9 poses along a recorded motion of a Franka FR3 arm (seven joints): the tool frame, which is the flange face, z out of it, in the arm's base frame.
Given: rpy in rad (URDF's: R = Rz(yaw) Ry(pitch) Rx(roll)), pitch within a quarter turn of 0, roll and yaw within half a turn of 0; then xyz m.
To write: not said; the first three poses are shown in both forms.
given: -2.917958, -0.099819, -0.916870, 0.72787, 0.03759, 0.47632
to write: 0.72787, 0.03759, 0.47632, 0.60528, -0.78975, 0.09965, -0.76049, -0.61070, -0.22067
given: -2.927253, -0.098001, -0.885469, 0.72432, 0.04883, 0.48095
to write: 0.72432, 0.04883, 0.48095, 0.62989, -0.77050, 0.09784, -0.74332, -0.63456, -0.21168
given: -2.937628, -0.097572, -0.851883, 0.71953, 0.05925, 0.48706
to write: 0.71953, 0.05925, 0.48706, 0.65543, -0.74894, 0.09742, -0.72393, -0.65976, -0.20159
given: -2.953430, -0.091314, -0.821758, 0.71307, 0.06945, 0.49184
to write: 0.71307, 0.06945, 0.49184, 0.67810, -0.72929, 0.09119, -0.70780, -0.68141, -0.18627
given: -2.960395, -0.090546, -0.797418, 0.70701, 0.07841, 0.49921
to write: 0.70701, 0.07841, 0.49921, 0.69569, -0.71262, 0.09042, -0.69246, -0.69878, -0.17947
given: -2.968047, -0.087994, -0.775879, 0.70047, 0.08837, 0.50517
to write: 0.70047, 0.08837, 0.50517, 0.71104, -0.69763, 0.08788, -0.67899, -0.71371, -0.17201
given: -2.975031, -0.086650, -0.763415, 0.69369, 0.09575, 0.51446
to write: 0.69369, 0.09575, 0.51446, 0.71977, -0.68880, 0.08654, -0.67146, -0.72240, -0.16517
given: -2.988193, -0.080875, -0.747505, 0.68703, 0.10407, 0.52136
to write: 0.68703, 0.10407, 0.52136, 0.73099, -0.67759, 0.08079, -0.66278, -0.73317, -0.15230
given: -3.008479, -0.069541, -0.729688, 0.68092, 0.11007, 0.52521
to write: 0.68092, 0.11007, 0.52521, 0.74358, -0.66503, 0.06948, -0.65387, -0.74494, -0.13240
